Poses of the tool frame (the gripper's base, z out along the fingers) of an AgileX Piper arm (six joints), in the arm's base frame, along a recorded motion.
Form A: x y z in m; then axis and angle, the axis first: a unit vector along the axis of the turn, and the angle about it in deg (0 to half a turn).
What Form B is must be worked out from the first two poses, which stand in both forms.
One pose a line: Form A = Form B
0.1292 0.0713 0.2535 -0.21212 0.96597 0.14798 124.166 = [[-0.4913 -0.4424 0.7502 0.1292], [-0.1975 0.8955 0.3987 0.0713], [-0.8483 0.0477 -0.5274 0.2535], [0 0 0 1]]
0.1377 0.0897 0.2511 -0.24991 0.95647 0.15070 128.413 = [[-0.5201 -0.5056 0.6884 0.1377], [-0.2695 0.8619 0.4295 0.0897], [-0.8105 0.0379 -0.5845 0.2511], [0 0 0 1]]
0.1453 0.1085 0.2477 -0.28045 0.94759 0.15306 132.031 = [[-0.5382 -0.5574 0.6322 0.1453], [-0.3300 0.8296 0.4505 0.1085], [-0.7755 0.0338 -0.6304 0.2477], [0 0 0 1]]
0.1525 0.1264 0.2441 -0.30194 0.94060 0.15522 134.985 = [[-0.5513 -0.5946 0.5853 0.1525], [-0.3750 0.8033 0.4628 0.1264], [-0.7453 0.0357 -0.6658 0.2441], [0 0 0 1]]
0.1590 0.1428 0.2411 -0.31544 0.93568 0.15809 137.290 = [[-0.5622 -0.6193 0.5482 0.1590], [-0.4048 0.7840 0.4706 0.1428], [-0.7212 0.0427 -0.6914 0.2411], [0 0 0 1]]
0.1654 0.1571 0.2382 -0.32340 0.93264 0.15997 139.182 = [[-0.5731 -0.6344 0.5187 0.1654], [-0.4253 0.7713 0.4735 0.1571], [-0.7005 0.0507 -0.7118 0.2382], [0 0 0 1]]
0.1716 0.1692 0.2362 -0.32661 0.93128 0.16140 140.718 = [[-0.5848 -0.6418 0.4961 0.1716], [-0.4374 0.7645 0.4734 0.1692], [-0.6831 0.0599 -0.7278 0.2362], [0 0 0 1]]
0.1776 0.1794 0.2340 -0.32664 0.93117 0.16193 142.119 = [[-0.5984 -0.6437 0.4771 0.1776], [-0.4448 0.7622 0.4704 0.1794], [-0.6664 0.0692 -0.7424 0.2340], [0 0 0 1]]
